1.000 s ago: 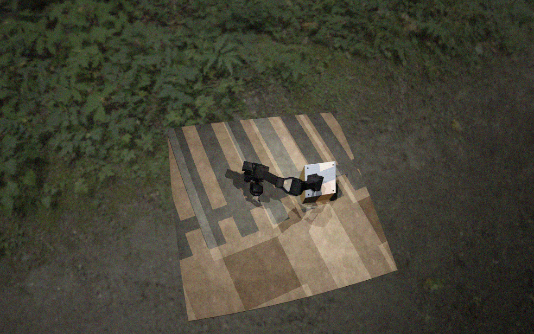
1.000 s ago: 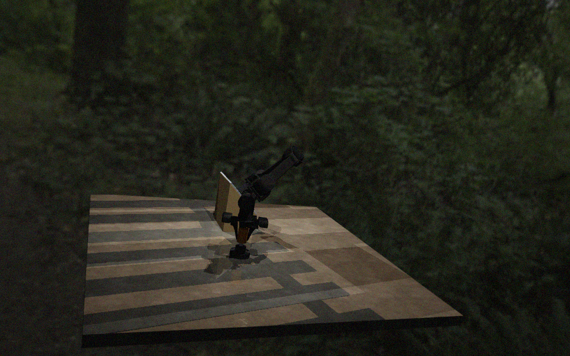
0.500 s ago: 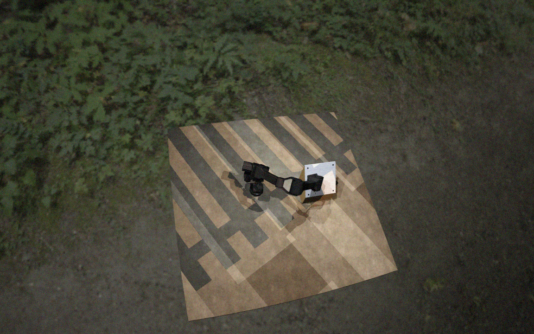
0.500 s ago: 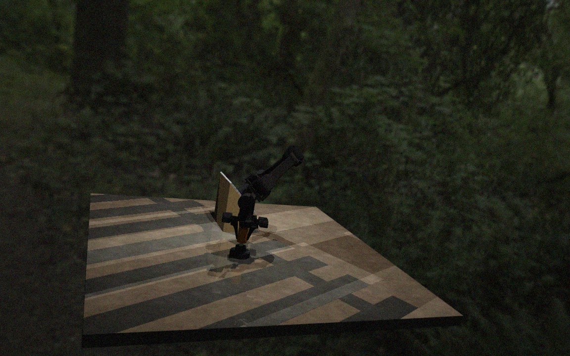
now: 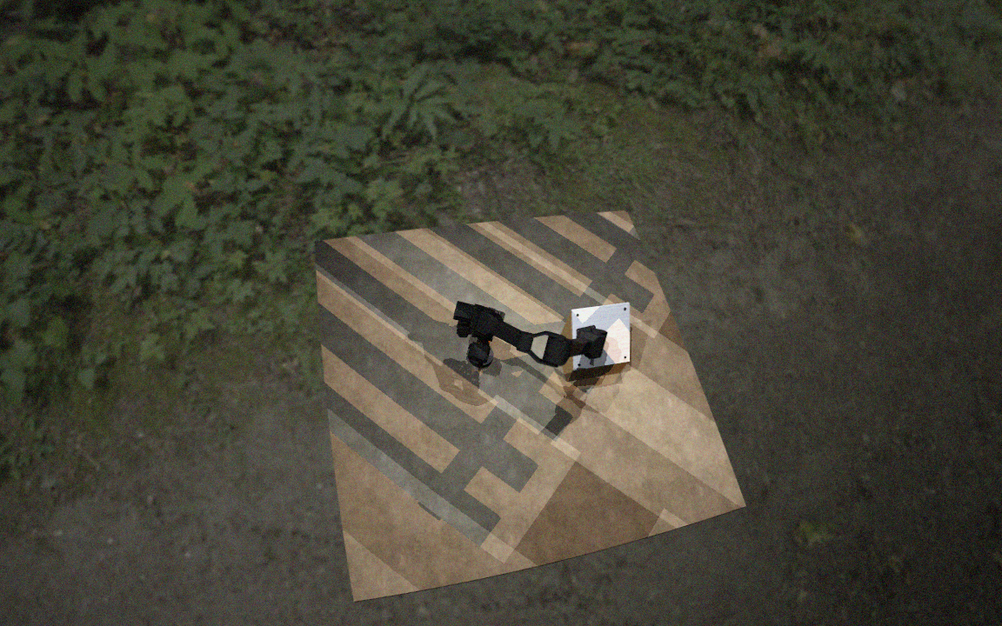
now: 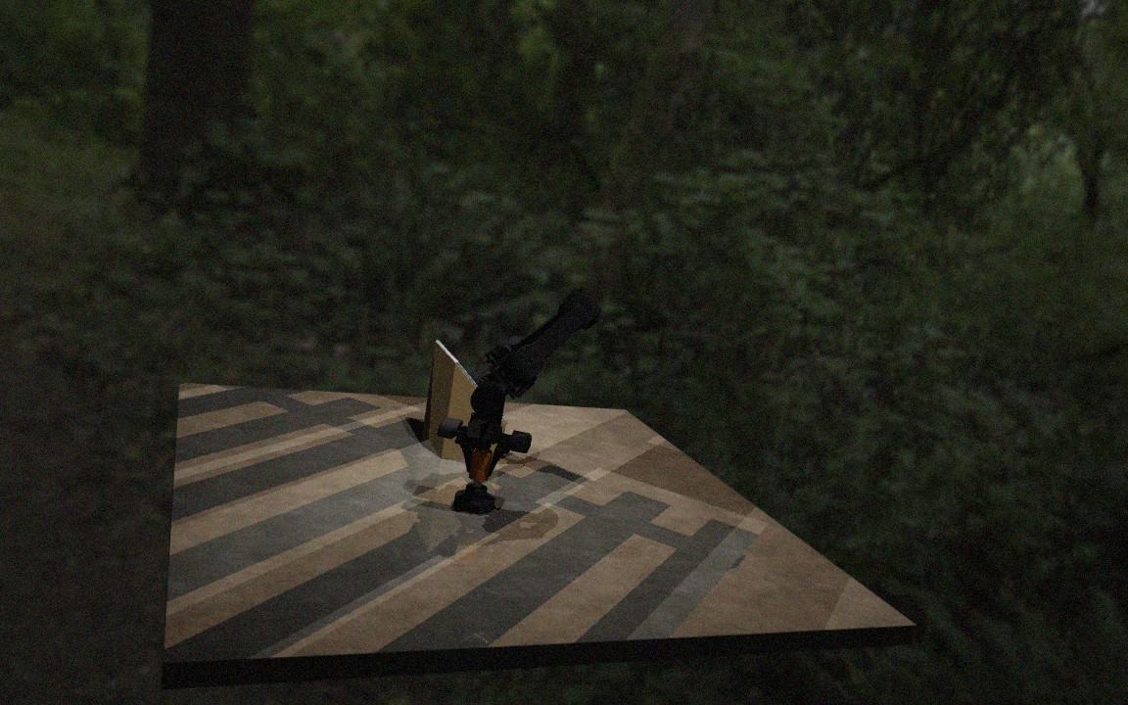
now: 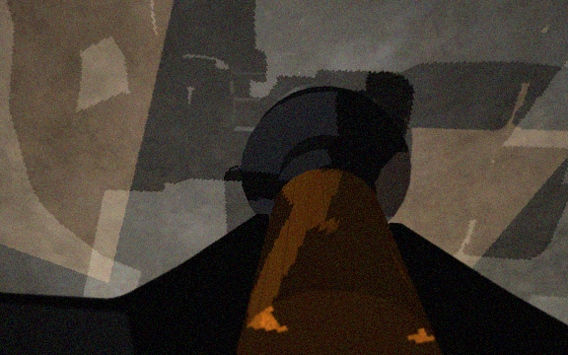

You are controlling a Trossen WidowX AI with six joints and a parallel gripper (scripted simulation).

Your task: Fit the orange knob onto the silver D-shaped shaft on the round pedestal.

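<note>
Now: gripper tip 40 mm above the round dark pedestal. Also, from my gripper tip: orange knob (30 mm above).
</note>
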